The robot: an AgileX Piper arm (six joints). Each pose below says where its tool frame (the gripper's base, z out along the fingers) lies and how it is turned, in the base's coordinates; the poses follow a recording.
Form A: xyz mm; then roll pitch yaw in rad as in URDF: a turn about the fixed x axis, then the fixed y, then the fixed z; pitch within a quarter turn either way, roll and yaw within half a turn.
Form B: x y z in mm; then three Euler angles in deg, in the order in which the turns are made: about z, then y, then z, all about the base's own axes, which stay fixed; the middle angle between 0 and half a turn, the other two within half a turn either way. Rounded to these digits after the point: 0 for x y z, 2 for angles.
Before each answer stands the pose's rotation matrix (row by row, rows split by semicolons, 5 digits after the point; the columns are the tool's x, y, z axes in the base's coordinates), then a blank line. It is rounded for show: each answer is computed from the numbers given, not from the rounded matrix.
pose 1, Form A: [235 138 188 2.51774 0.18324 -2.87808]
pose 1, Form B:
-0.94932 -0.31418 -0.00937; -0.25611 0.75589 0.60252; -0.18222 0.57439 -0.79805

[235 138 188 72.40 142.94 90.89]
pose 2, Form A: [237 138 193 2.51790 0.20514 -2.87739]
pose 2, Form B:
-0.94506 -0.32682 0.00710; -0.25566 0.75249 0.60695; -0.20370 0.57179 -0.79471

[237 138 193 70.39 142.63 89.33]
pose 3, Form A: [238 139 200 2.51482 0.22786 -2.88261]
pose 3, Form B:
-0.94167 -0.33550 0.02665; -0.24948 0.74898 0.61383; -0.22589 0.57137 -0.78899

[238 139 200 68.43 142.09 87.51]
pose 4, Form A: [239 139 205 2.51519 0.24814 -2.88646]
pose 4, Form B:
-0.93799 -0.34378 0.04458; -0.24464 0.74758 0.61747; -0.24560 0.56828 -0.78533

[239 139 205 66.63 141.75 85.87]
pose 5, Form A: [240 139 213 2.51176 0.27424 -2.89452]
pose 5, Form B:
-0.93340 -0.35231 0.06815; -0.23543 0.74457 0.62465; -0.27082 0.56700 -0.77793

[240 139 213 64.47 141.07 83.77]
